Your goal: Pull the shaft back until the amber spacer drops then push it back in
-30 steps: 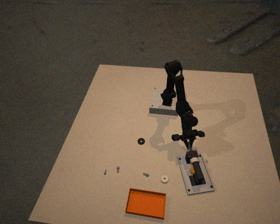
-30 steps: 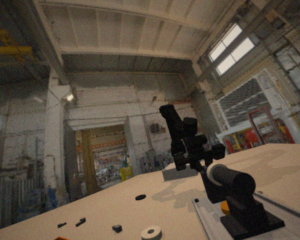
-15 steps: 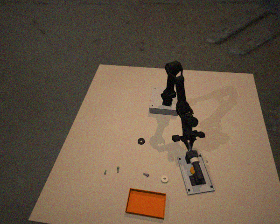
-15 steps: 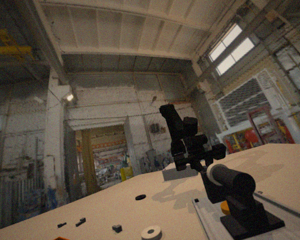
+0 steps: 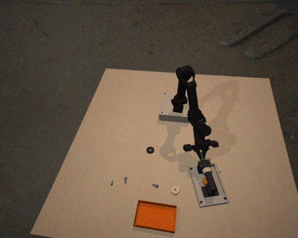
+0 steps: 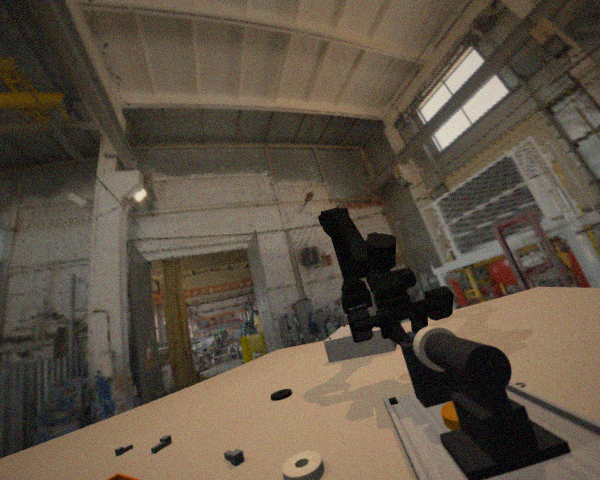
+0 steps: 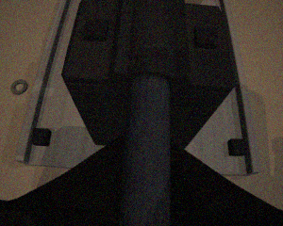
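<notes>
My gripper tip is 5 cm short of the dark shaft, 3 cm below it and 2 cm to the right of it. Also, from my gripper tip: orange tray: 34 cm ahead, 18 cm to the right, 5 cm below; white spacer: 7 cm ahead, 3 cm to the left, 2 cm above; amber spacer: 10 cm ahead, 4 cm to the left, 4 cm below.
</notes>
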